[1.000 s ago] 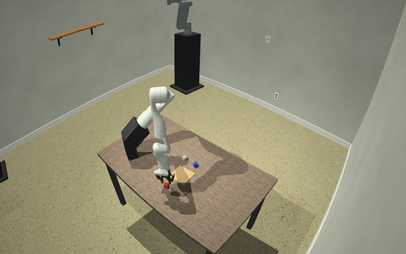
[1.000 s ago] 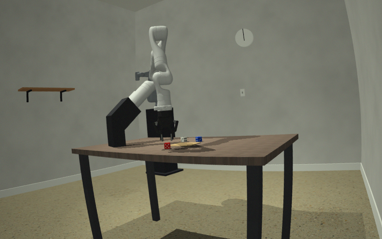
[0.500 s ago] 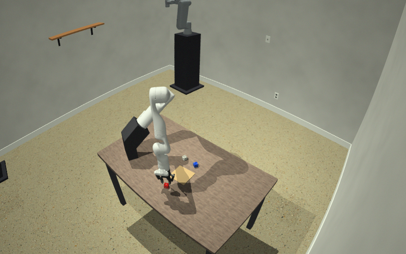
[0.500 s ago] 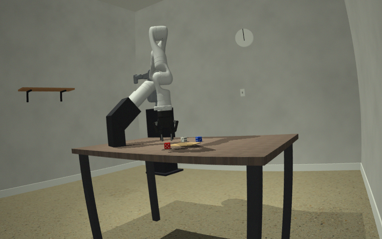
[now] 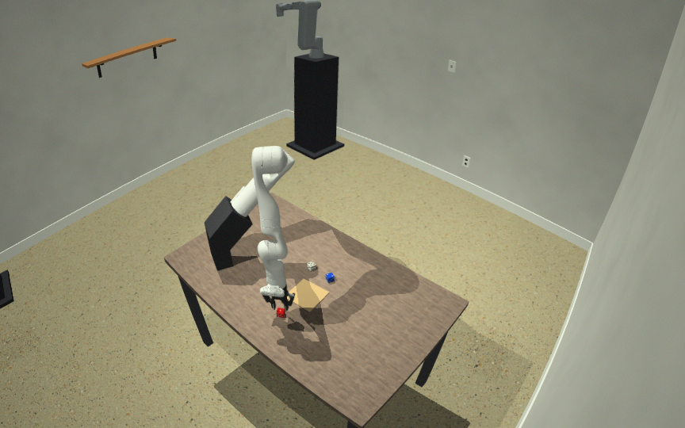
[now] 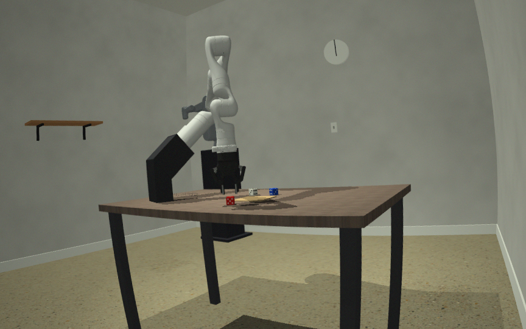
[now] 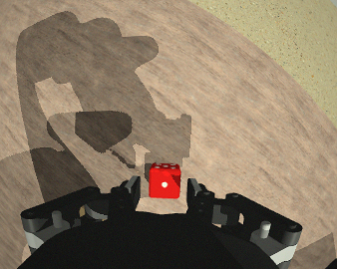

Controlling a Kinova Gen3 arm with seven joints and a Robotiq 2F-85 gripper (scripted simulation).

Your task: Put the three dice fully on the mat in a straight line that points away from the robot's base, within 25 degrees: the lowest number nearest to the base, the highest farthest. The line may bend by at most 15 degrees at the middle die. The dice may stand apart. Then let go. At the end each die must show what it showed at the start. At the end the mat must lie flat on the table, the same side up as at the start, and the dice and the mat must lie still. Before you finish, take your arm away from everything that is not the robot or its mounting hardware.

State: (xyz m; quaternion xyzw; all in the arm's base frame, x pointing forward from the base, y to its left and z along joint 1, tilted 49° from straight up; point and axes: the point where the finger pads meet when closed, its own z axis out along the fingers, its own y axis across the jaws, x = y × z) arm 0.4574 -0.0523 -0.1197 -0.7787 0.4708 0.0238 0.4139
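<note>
My gripper is now 40 mm above the red die. Round my hand: blue die: 10 mm behind, 300 mm to the left, 40 mm below; then tan mat: 10 mm behind, 160 mm to the left, 50 mm below; then white die: 120 mm behind, 290 mm to the left, 40 mm below.
</note>
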